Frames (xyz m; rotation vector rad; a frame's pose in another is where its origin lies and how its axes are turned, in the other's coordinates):
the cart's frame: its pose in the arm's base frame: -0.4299 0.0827 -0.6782 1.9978 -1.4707 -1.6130
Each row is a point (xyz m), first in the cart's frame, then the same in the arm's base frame.
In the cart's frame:
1: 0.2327 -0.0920 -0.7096
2: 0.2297 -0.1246 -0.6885
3: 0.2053 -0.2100 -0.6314
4: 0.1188 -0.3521 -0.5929
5: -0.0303 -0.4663 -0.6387
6: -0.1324 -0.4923 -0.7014
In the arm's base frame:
1: 0.1858 -0.3441 -0.6082
2: 0.1872 -0.3170 -0.6361
3: 0.1907 -0.2325 -0.6993
4: 0.2465 -0.0803 -0.7529
5: 0.3605 0.0710 -0.7149
6: 0.4348 0.1359 -0.6420

